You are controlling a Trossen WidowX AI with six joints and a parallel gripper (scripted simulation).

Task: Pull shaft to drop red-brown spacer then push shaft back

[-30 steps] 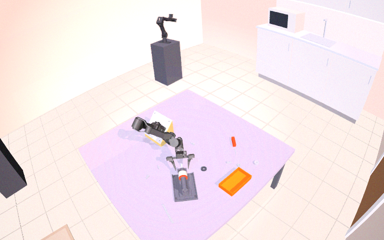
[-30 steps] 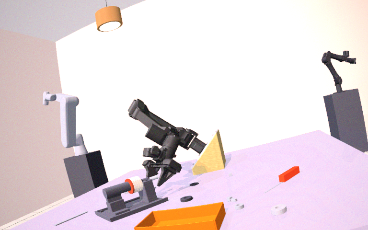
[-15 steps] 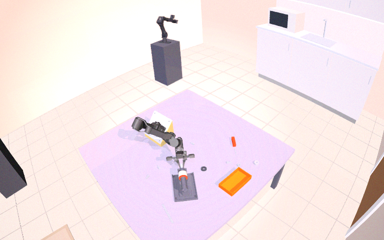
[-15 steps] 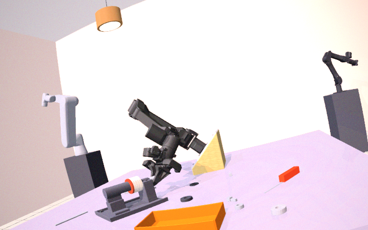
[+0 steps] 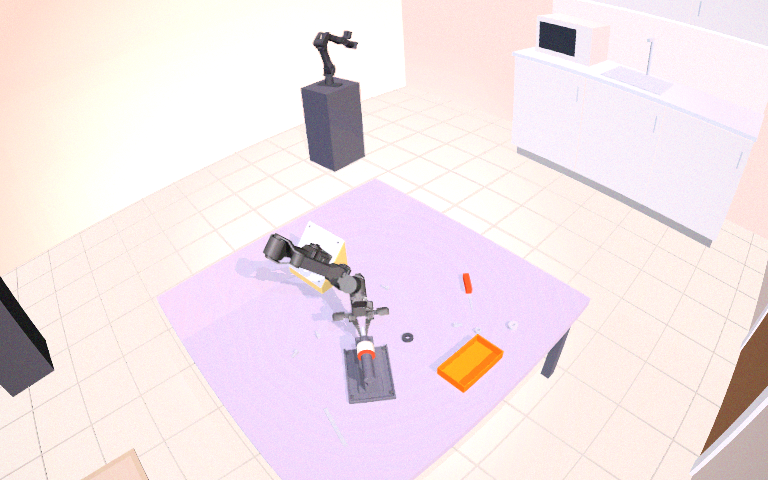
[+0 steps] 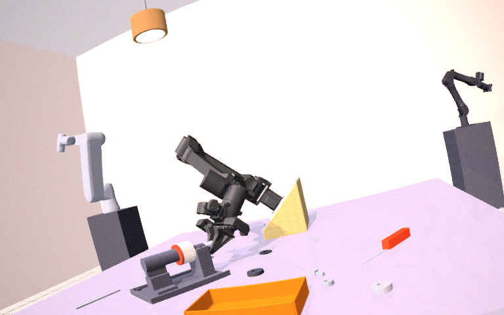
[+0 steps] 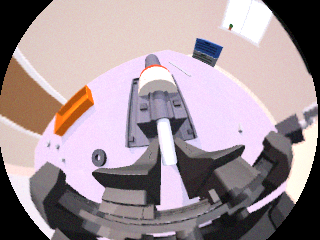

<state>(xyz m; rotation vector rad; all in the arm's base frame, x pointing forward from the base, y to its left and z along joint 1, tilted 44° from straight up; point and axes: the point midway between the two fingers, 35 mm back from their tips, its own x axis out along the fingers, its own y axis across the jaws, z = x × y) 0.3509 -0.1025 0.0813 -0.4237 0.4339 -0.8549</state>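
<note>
The pale shaft lies 40 mm ahead of my gripper tip, 30 mm to the right of it and 20 mm above it. Also, from my gripper tip: orange tray: 320 mm ahead, 180 mm to the left, 50 mm below; then dark fixture: 90 mm ahead, 70 mm to the right, 10 mm below; then red-brown spacer: 70 mm ahead, 60 mm to the right, 20 mm above.
</note>
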